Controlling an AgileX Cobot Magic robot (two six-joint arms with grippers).
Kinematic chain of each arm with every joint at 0, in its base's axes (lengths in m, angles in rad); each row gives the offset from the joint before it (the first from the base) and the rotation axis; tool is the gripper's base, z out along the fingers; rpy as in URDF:
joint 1: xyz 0 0 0.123 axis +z
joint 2: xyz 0 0 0 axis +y
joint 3: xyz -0.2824 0 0.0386 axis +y
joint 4: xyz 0.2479 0 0.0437 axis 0.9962 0 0.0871
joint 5: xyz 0 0 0 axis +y
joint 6: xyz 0.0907 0 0.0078 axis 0.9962 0 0.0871
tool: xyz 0 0 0 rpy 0 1.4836 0
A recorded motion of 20 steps. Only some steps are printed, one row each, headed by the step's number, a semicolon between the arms.
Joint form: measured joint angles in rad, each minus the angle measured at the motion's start. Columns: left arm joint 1, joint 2, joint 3, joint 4, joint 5, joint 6; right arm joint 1, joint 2, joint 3, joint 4, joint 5, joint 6.
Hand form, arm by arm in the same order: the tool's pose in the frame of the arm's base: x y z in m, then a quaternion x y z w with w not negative. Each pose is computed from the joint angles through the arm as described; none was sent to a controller.
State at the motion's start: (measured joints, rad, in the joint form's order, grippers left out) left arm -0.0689 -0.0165 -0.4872 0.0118 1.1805 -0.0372; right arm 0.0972 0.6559 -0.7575 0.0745 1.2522 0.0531
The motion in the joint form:
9: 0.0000 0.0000 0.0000 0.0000 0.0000 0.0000; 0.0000 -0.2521 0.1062 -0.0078 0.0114 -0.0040
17: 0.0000 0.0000 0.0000 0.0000 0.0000 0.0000; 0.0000 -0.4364 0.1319 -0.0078 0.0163 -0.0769
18: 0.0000 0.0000 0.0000 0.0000 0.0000 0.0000; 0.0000 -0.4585 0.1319 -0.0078 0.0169 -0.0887
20: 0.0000 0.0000 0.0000 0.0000 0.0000 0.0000; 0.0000 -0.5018 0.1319 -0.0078 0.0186 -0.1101
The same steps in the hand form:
9: -0.0113 0.0018 0.2641 0.01339 0.88194 -0.01912 0.47079; 0.0387 0.0096 0.2997 -0.02327 0.94812 0.05629 0.31201
17: -0.0113 0.0018 0.2641 0.01339 0.88194 -0.01912 0.47079; 0.0075 0.0066 0.2966 -0.05889 0.91953 0.04738 0.38569
18: -0.0113 0.0018 0.2641 0.01339 0.88194 -0.01912 0.47079; 0.0036 0.0062 0.2967 -0.06441 0.91493 0.04537 0.39585
20: -0.0113 0.0018 0.2641 0.01339 0.88194 -0.01912 0.47079; -0.0039 0.0054 0.2966 -0.07428 0.90570 0.04142 0.41530

